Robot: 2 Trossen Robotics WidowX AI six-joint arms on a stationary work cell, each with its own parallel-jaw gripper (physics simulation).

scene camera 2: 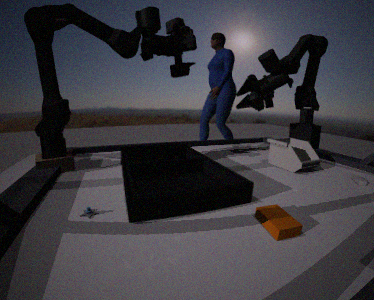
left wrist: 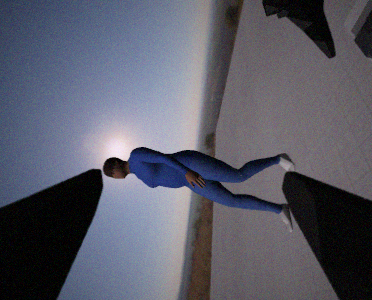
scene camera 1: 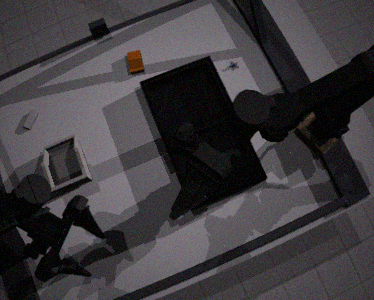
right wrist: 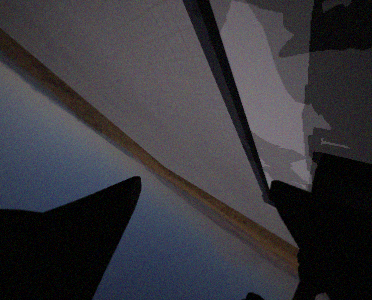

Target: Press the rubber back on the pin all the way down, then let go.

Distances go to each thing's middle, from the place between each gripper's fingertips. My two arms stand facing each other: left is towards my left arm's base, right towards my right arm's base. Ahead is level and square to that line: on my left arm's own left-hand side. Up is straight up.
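Scene:
The black tray (scene camera 2: 163, 181) is now 220 mm behind my left hand, 140 mm to the left of it and 340 mm below it. I also see the grey box (scene camera 1: 64, 165), which is 250 mm behind my left hand, 230 mm to the right of it and 330 mm below it.
Counted from my right hand, the grey box is 270 mm behind, 50 mm to the right and 150 mm below. The black tray is 230 mm behind my right hand, 320 mm to the left of it and 170 mm below it.

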